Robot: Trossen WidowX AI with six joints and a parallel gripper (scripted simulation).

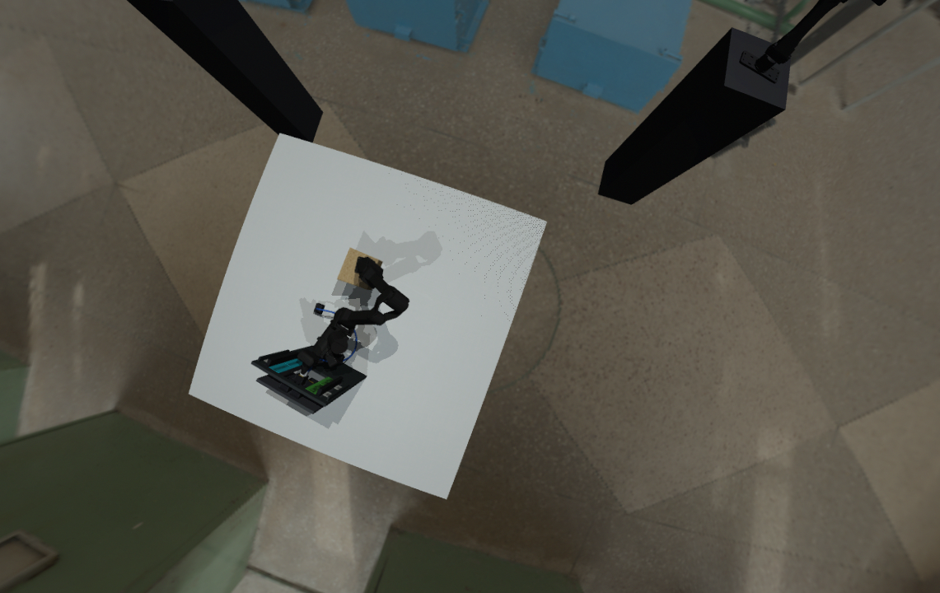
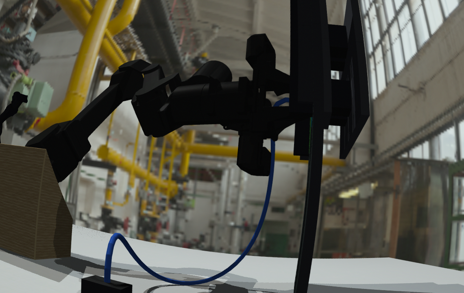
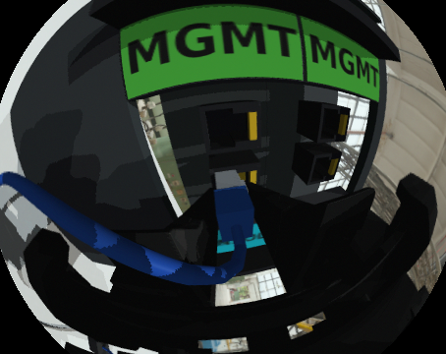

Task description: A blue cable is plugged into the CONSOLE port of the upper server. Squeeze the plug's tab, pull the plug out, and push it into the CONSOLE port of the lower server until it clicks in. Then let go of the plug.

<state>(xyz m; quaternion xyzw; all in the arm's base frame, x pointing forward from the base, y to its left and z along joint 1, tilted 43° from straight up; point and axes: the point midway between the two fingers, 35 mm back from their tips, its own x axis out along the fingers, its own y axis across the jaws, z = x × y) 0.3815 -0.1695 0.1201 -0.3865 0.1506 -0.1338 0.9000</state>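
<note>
My gripper tip is now right at the blue plug. From my gripper tip the other things lie so: black anchor block: 25 cm below, 21 cm behind, 12 cm to the right.
</note>
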